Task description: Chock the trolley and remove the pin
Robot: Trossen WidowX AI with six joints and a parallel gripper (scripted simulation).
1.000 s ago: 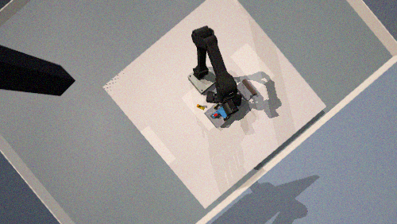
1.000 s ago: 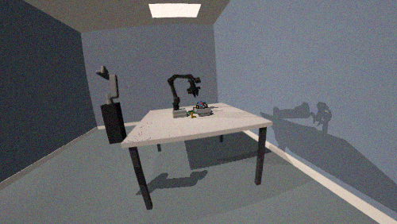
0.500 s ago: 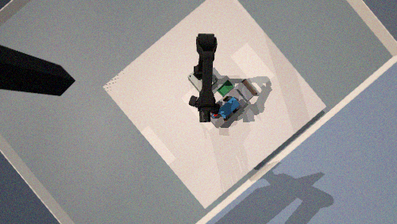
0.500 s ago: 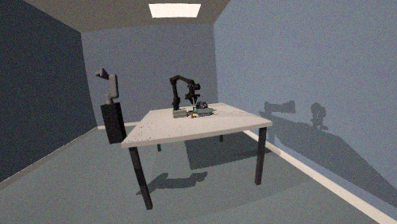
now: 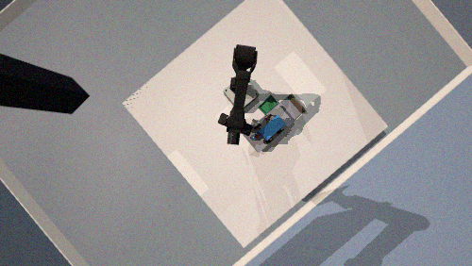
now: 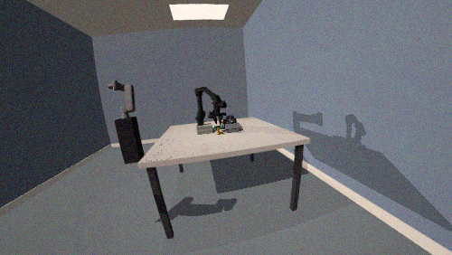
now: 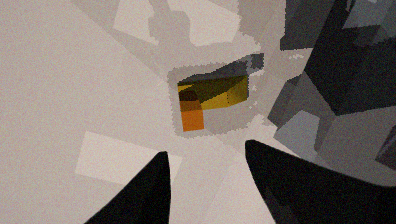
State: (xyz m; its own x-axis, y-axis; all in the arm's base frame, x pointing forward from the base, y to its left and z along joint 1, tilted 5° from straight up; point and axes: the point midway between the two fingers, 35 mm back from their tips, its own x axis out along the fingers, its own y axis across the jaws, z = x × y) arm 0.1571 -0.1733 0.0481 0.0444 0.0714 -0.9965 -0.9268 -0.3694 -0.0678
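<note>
My gripper tip is now 8 cm above the yellow chock, 2 cm short of it and 1 cm to the right of it. Round my gripper tip: grey ramp (16 cm ahead, 14 cm to the left, 6 cm below); red-headed stop pin (13 cm ahead, 3 cm to the left, 2 cm above); blue trolley (16 cm ahead, 13 cm to the left, 1 cm above).
</note>
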